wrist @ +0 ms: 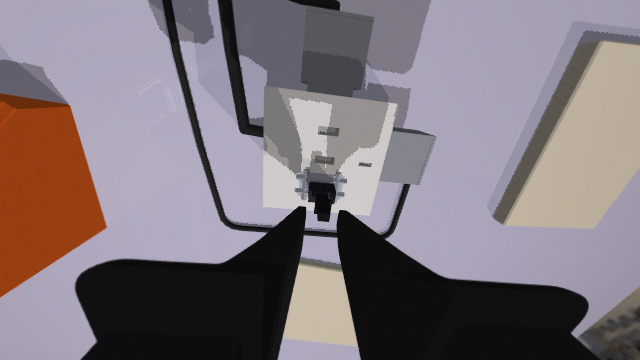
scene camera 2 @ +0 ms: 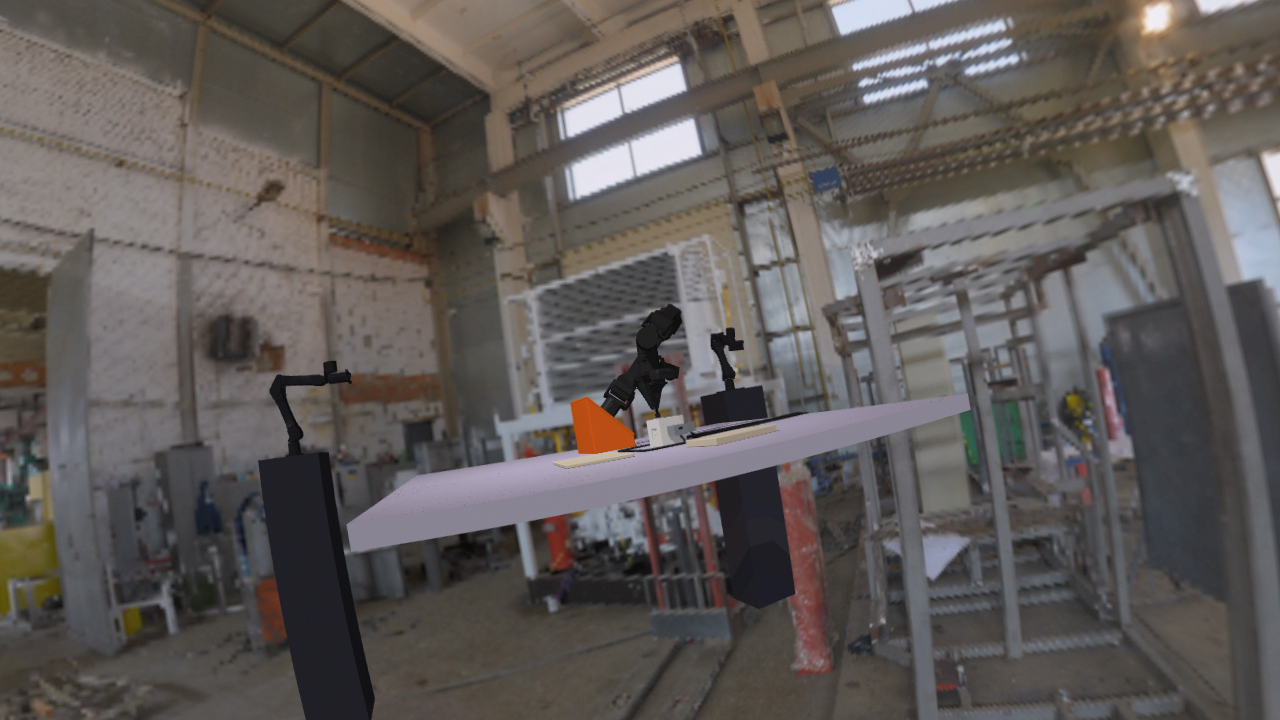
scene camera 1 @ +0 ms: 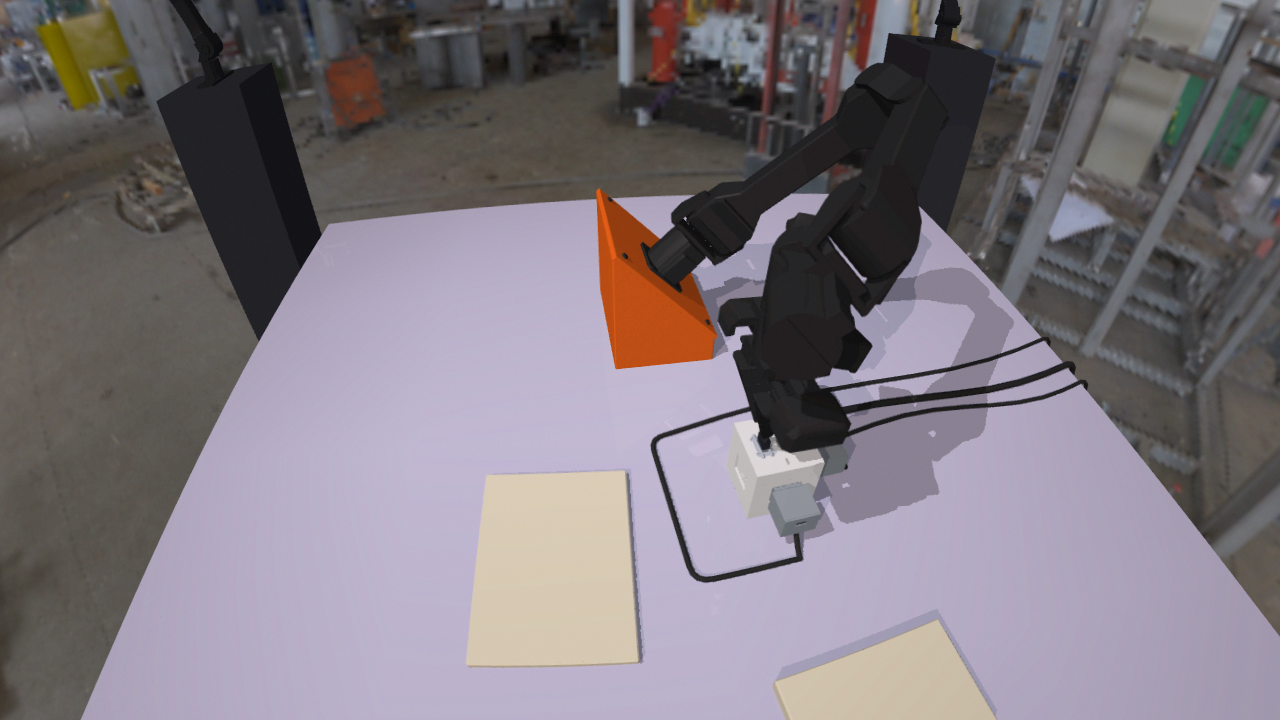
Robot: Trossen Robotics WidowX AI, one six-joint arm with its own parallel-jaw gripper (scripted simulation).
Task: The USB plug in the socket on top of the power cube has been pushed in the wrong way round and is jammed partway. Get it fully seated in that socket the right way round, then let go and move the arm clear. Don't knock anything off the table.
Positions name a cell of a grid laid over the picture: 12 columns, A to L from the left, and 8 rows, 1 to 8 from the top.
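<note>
The gripper (scene camera 1: H5) is visible, and the gripper appears likewise in scene camera 2 (scene camera 2: G5) and in the wrist view (wrist: G5). Things present: a white power cube (scene camera 1: H6), with the cube visible in the wrist view (wrist: G3) too; a beige pad (scene camera 1: F7), the pad being visible also in the wrist view (wrist: F7); and a black USB plug (wrist: G5).
</note>
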